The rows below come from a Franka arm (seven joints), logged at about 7 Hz.
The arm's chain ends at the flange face. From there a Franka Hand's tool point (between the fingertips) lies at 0.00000 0.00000 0.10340 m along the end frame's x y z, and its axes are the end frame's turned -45 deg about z.
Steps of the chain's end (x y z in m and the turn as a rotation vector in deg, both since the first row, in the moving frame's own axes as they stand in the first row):
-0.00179 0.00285 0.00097 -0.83 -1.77 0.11
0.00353 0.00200 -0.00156 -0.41 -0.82 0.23
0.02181 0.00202 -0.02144 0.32 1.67 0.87
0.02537 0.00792 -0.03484 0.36 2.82 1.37
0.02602 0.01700 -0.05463 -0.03 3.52 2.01
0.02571 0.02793 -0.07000 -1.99 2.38 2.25
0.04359 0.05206 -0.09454 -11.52 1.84 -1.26
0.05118 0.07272 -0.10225 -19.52 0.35 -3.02
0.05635 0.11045 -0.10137 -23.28 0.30 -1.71
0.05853 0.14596 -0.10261 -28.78 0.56 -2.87
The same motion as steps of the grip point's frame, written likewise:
-0.00660 -0.00045 0.00091 0.66 -1.84 0.11
-0.00049 0.00338 -0.00157 0.29 -0.87 0.23
0.01652 0.01859 -0.02149 -0.95 1.41 0.87
0.01636 0.02673 -0.03497 -1.74 2.25 1.37
0.01075 0.03502 -0.05483 -2.51 2.47 2.01
-0.00118 0.04351 -0.07015 -3.09 0.28 2.25
-0.01807 0.08470 -0.09668 -9.45 -6.84 -1.26
-0.03855 0.11311 -0.10819 -14.05 -13.56 -3.02
-0.06633 0.14764 -0.10979 -16.67 -16.25 -1.71
-0.09541 0.18135 -0.11538 -20.75 -19.95 -2.87

